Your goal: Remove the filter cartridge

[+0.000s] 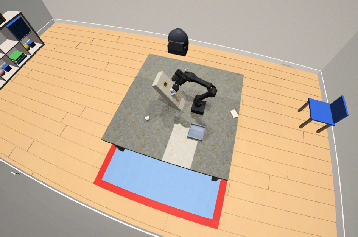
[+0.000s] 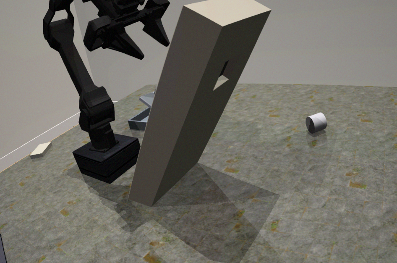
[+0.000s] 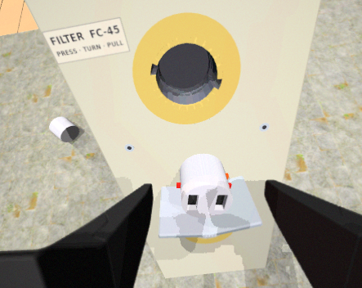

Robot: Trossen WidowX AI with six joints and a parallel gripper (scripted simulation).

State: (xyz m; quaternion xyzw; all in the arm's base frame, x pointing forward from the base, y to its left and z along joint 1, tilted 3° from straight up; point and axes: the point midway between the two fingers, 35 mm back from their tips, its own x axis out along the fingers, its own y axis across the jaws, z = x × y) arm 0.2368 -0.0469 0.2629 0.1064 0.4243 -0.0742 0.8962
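Right now my gripper tip is 7 cm above the filter cartridge and 1 cm short of it. Also, from my gripper tip: pale ledge: 11 cm below; grey tray: 32 cm to the left, 28 cm below, 28 cm behind; pale flat block: 67 cm behind, 29 cm below, 5 cm to the left.
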